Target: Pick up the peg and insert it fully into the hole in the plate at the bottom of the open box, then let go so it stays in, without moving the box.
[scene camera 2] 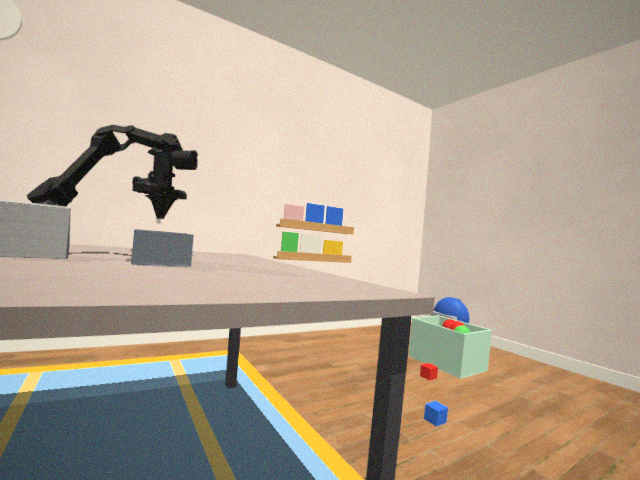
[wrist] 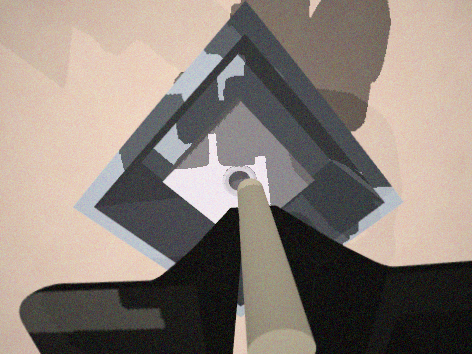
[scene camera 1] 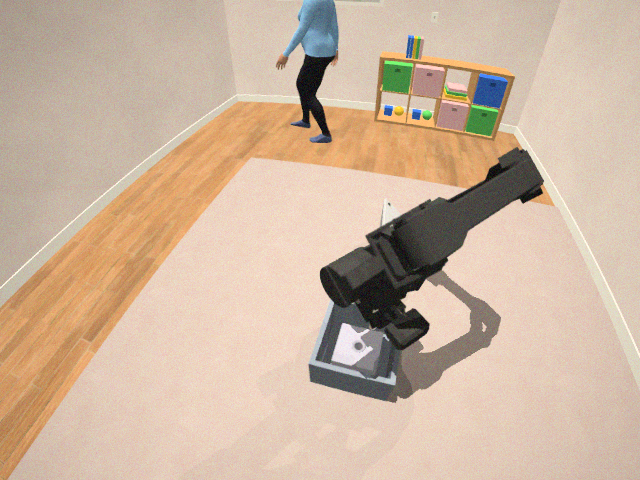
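Seen in the pictures: gripper, fingertip midpoint: [scene camera 2: 160, 218] [wrist: 253, 215] [scene camera 1: 371, 324]; arm's base, link origin: [scene camera 2: 42, 221].
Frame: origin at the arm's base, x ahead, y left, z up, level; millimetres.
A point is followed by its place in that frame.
Note:
The open blue-grey box [scene camera 1: 351, 381] {y -87, x 387, z -33 mm} [scene camera 2: 162, 248] {y -159, x 293, z -48 mm} [wrist: 300, 85] {y -3, x 285, z -1 mm} stands on the table. The white plate [scene camera 1: 342, 353] {y -111, x 328, z -41 mm} [wrist: 200, 190] {y -107, x 286, z -41 mm} lies at its bottom, partly in shadow, with a round hole [scene camera 1: 358, 345] {y -80, x 298, z -56 mm} [wrist: 239, 180] {y -87, x 313, z -62 mm} near the middle. My gripper [scene camera 1: 379, 325] {y -66, x 298, z 38 mm} [scene camera 2: 160, 215] {y -66, x 298, z 38 mm} [wrist: 253, 215] {y -66, x 298, z 38 mm} is shut on the beige peg [scene camera 2: 159, 221] {y -68, x 296, z 30 mm} [wrist: 270, 260] {y -54, x 289, z 84 mm} and points down over the box. In scene camera 2 the peg's lower end shows a little above the box's rim. In the wrist view that end overlaps the hole's lower right edge. In scene camera 1 the arm hides most of the peg.
The tabletop [scene camera 1: 206, 310] {y -458, x 250, z -99 mm} [scene camera 2: 310, 289] {y -576, x 525, z -99 mm} bears the box. A grey block [scene camera 2: 35, 229] {y -52, x -10, z -23 mm} stands under the arm's base at the left in scene camera 2. A pale upright piece [scene camera 1: 387, 212] {y -39, x -34, z 40 mm} shows partly behind the arm. A person [scene camera 1: 317, 62] and a shelf unit [scene camera 1: 444, 61] are beyond the table.

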